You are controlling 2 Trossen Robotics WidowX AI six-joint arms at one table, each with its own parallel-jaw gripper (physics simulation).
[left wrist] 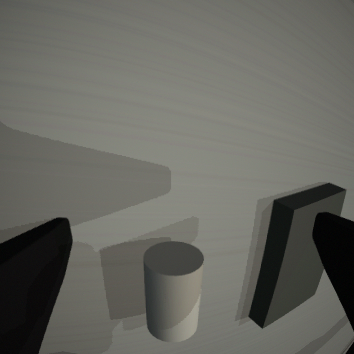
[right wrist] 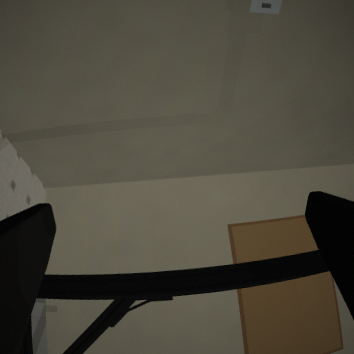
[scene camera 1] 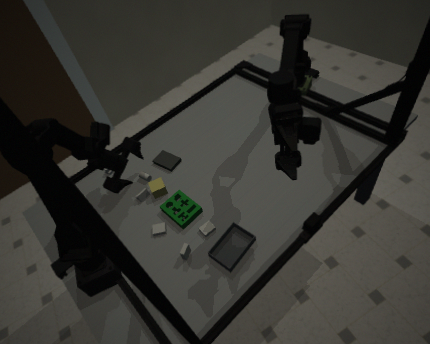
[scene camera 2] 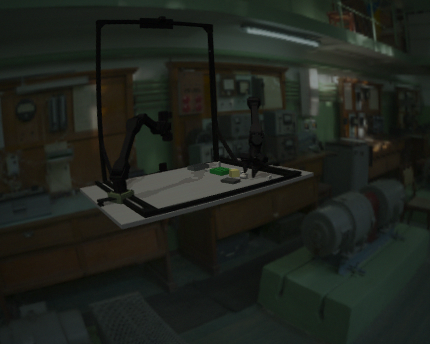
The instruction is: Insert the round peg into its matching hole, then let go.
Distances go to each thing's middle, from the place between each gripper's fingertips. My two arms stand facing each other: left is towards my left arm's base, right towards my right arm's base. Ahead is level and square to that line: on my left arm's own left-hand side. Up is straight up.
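The dark flat slab (left wrist: 290,270) is 520 mm ahead of my right hand, 300 mm below it and 20 mm to the left of it. Counted from that same right hand, the green hole board (scene camera 1: 193,210) is 320 mm ahead, 290 mm below and 140 mm to the left, and the round peg (left wrist: 172,270) is 520 mm ahead, 290 mm below and 120 mm to the left. As for the dark tray (scene camera 1: 230,248), that's 100 mm ahead of my right hand, 140 mm to the left of it and 290 mm below it.
From my left hand, the dark flat slab is 100 mm to the right, 40 mm behind and 10 mm below. The green hole board is 240 mm behind my left hand, 10 mm to the left of it and 10 mm below it, while the dark tray is 460 mm behind that hand, 10 mm to the left of it and 10 mm below it. And the round peg: my left hand is 40 mm past it and 10 mm above it.
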